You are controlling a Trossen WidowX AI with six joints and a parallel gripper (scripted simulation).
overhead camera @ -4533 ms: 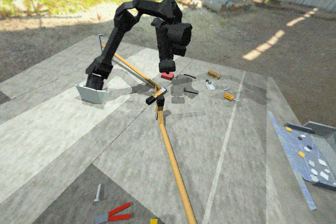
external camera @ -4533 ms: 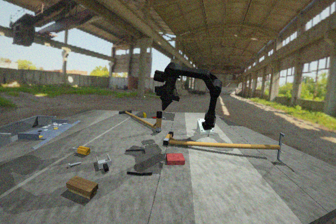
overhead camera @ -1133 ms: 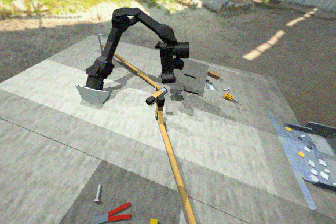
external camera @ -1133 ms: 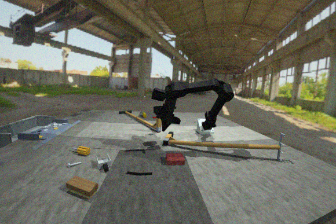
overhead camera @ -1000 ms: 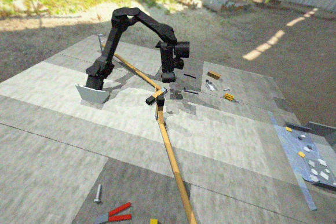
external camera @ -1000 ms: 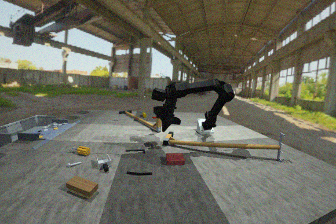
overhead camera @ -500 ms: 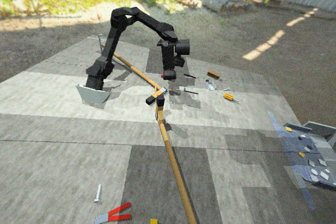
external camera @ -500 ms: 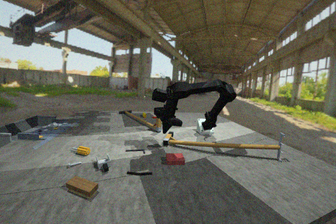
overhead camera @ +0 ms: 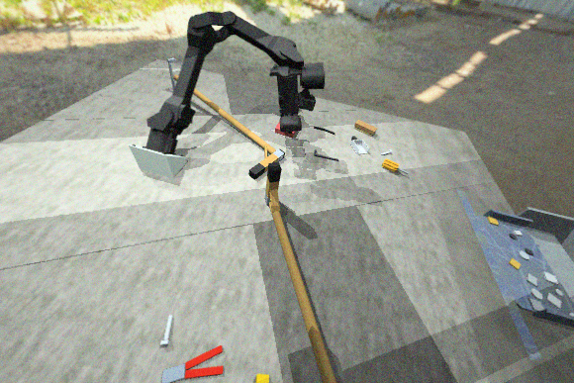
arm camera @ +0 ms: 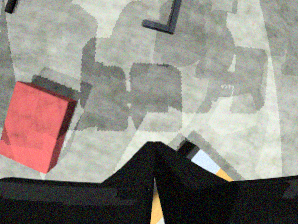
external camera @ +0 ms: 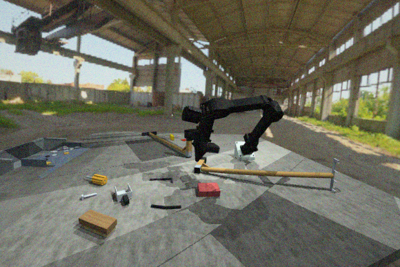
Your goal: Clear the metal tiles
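Right now the long scraper is 49 cm to the right of my gripper tip, 12 cm ahead of it and 1 cm below it. The rest, counted from my gripper tip: red block 11 cm to the left, 6 cm below, 2 cm behind; then wooden block 30 cm ahead, 23 cm to the left, 6 cm below; then yellow screwdriver 38 cm ahead, 6 cm below, 2 cm to the left.
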